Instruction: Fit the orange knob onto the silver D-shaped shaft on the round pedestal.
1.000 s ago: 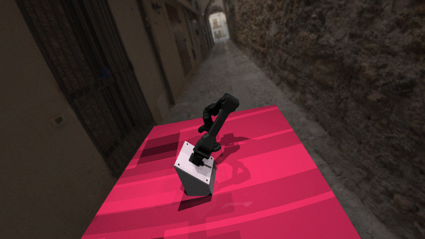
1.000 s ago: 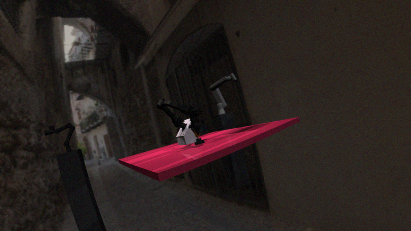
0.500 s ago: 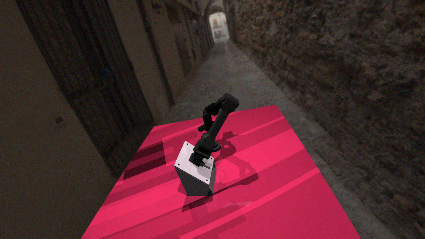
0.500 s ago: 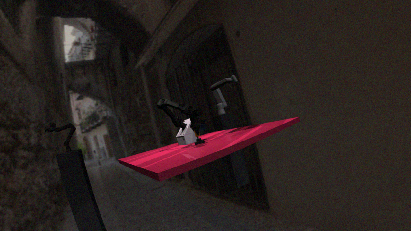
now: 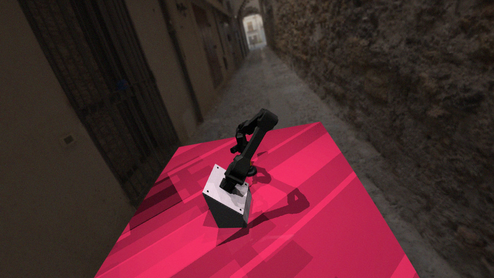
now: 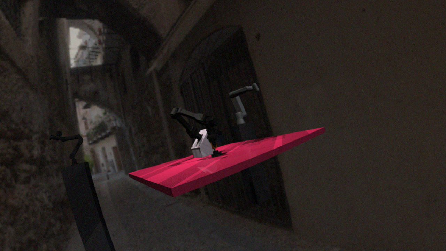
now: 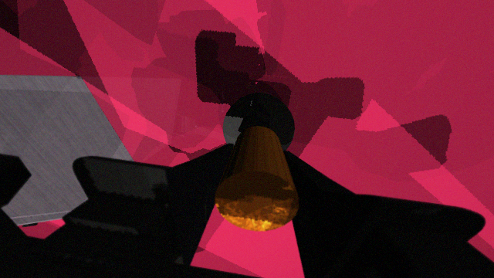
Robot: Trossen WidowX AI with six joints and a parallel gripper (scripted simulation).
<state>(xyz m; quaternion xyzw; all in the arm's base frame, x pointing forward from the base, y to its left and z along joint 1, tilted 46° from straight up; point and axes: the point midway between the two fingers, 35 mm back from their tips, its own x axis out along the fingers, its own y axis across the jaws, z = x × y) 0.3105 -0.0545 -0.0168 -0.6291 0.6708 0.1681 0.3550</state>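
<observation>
The orange knob lies 3 cm above my gripper tip. Round my gripper tip: dark round pedestal: 4 cm below.
</observation>
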